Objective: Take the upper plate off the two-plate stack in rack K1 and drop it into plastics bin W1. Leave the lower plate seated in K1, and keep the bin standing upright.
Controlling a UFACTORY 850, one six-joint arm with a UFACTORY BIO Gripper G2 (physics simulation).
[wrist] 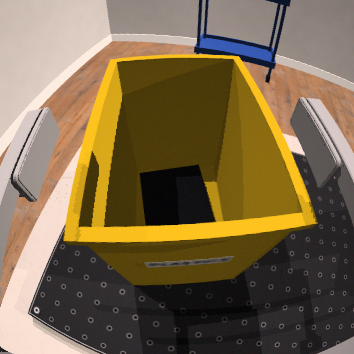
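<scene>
The yellow plastics bin stands upright in the middle of the wrist view, its open top facing the camera and a grey label strip on its near outer wall. A black plate lies low inside the bin; its near end is hidden by the near rim, and its wells cannot be made out. My gripper is open and empty above the bin, with one finger at the left and one at the right of the view, outside the bin's outline. Rack K1 and the lower plate do not show in this view.
The bin stands on a black perforated board with a pale border. A blue cart stands on the wooden floor at the back, near grey walls.
</scene>
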